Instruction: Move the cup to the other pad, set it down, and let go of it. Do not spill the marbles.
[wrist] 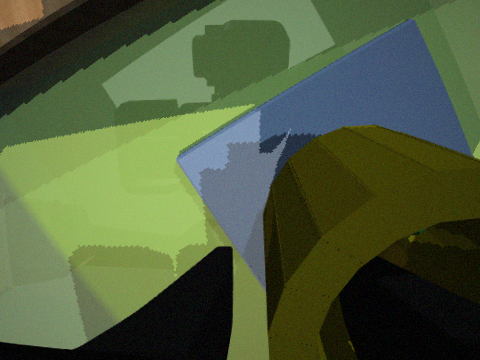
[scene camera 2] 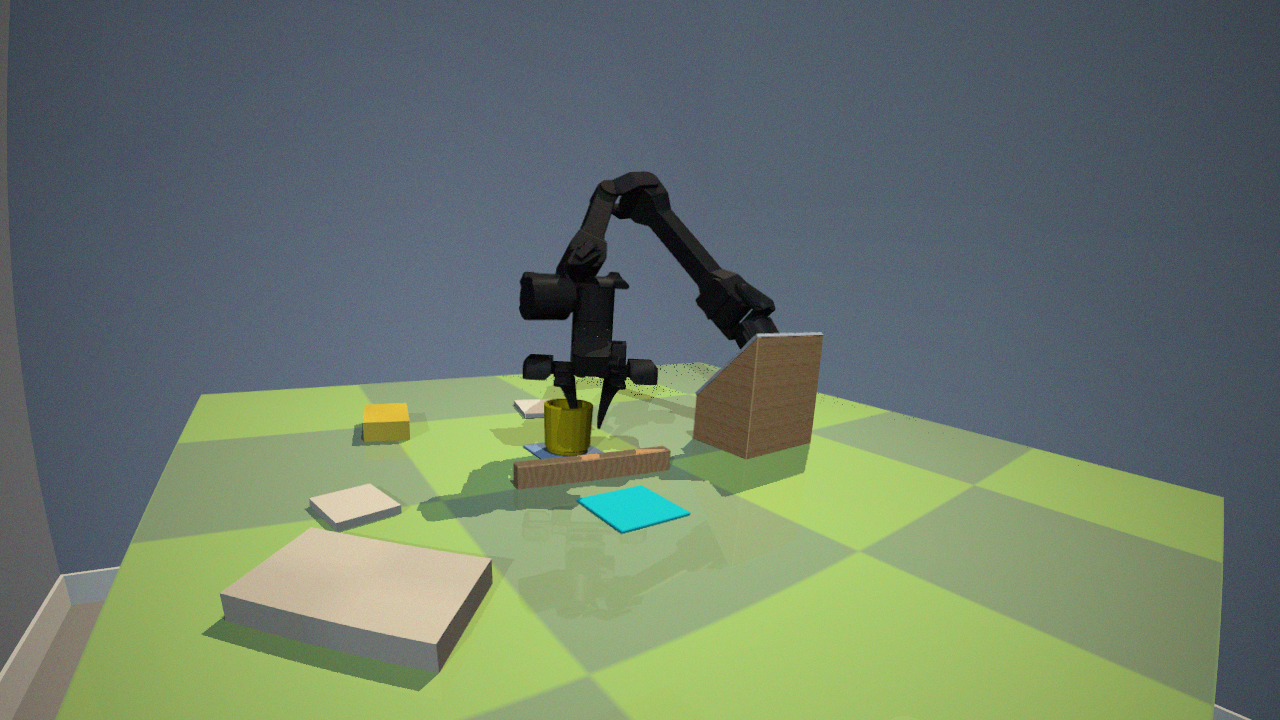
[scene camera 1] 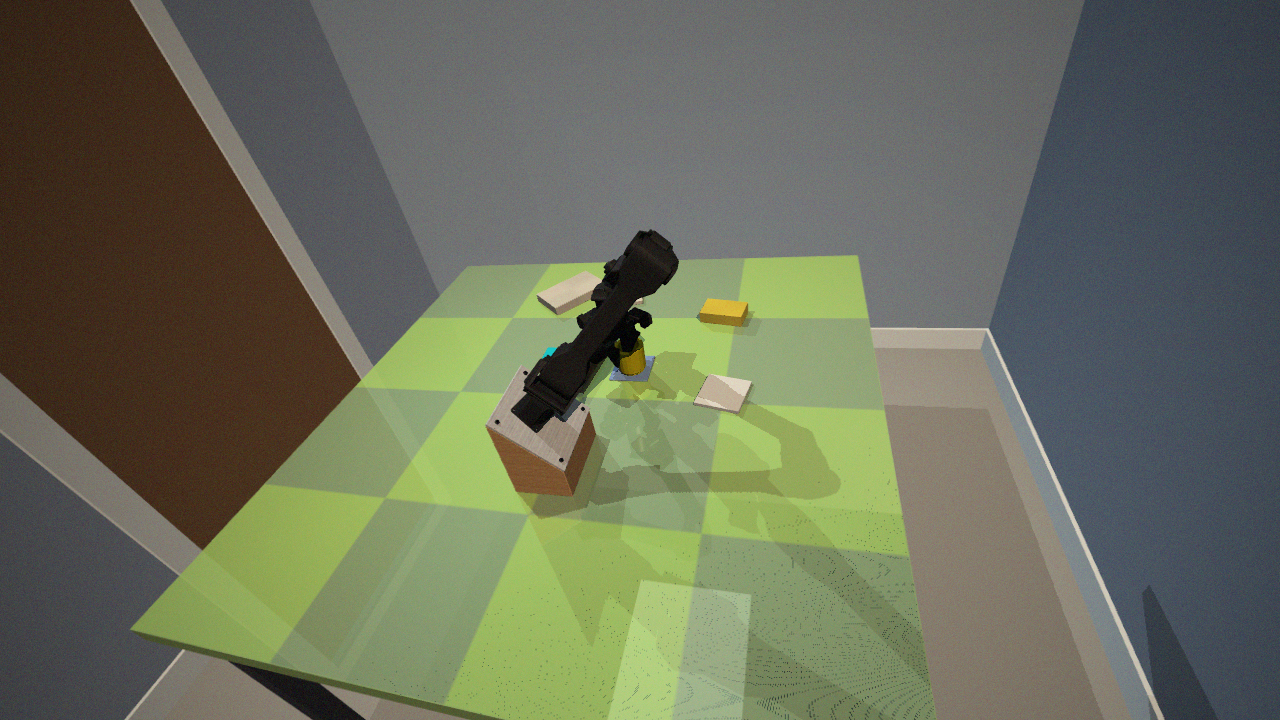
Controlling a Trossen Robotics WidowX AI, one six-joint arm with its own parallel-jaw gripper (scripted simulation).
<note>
I see my gripper [scene camera 2: 587, 427], a yellow cup [scene camera 2: 567, 431], a yellow block [scene camera 2: 382, 422], a large beige slab [scene camera 2: 400, 604], a small beige slab [scene camera 2: 348, 508], a white tile [scene camera 1: 722, 393] and a blue pad [wrist: 392, 81].
The yellow cup shows as well in scene camera 1 [scene camera 1: 632, 363]. The yellow block shows as well in scene camera 1 [scene camera 1: 725, 312]. The large beige slab also shows in scene camera 1 [scene camera 1: 559, 298]. The wrist view does not show the yellow block: it is out of frame. The wrist view misses the large beige slab: it is out of frame.
</note>
